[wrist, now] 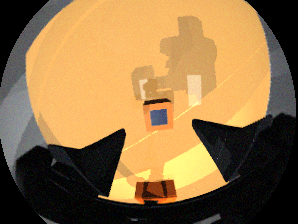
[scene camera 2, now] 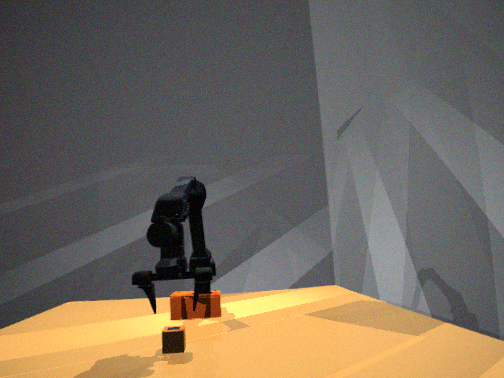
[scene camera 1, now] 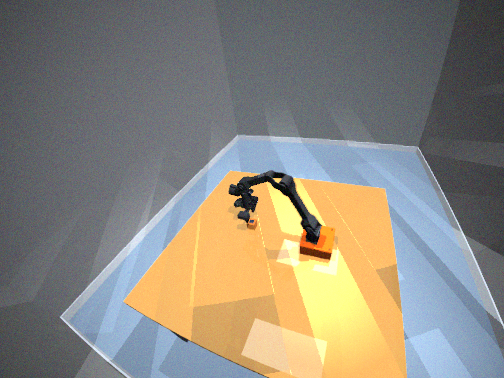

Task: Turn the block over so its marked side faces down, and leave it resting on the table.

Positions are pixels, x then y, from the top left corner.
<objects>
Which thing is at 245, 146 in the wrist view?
My gripper.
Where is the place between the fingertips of my gripper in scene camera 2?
174, 312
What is my gripper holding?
Nothing.
</objects>
